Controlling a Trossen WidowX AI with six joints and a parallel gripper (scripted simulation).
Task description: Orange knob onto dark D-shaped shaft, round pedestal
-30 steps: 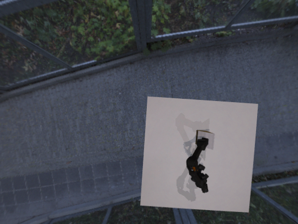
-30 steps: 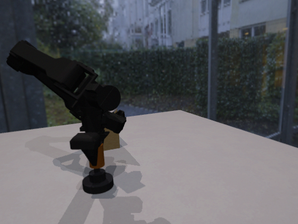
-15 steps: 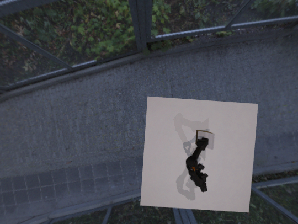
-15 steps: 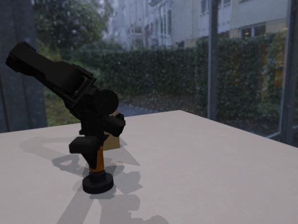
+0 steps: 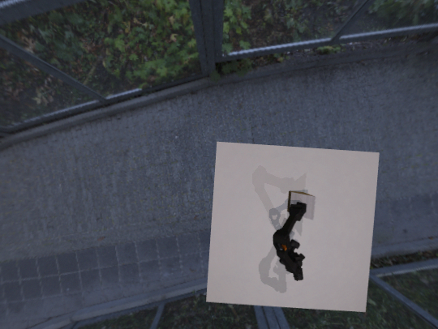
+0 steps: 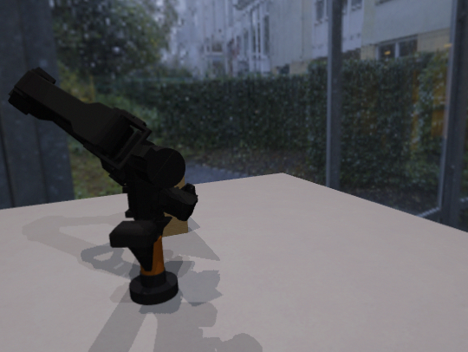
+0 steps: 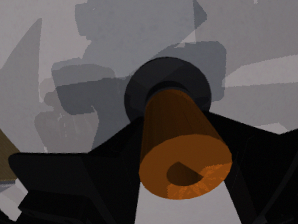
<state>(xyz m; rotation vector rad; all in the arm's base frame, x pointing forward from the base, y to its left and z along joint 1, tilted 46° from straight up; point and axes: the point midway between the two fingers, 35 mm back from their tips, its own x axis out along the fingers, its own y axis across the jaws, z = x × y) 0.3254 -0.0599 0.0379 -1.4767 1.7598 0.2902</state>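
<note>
Right now the orange knob is 20 mm above my gripper tip. The rest, counted from my gripper tip: dark round pedestal (20 mm below).
</note>
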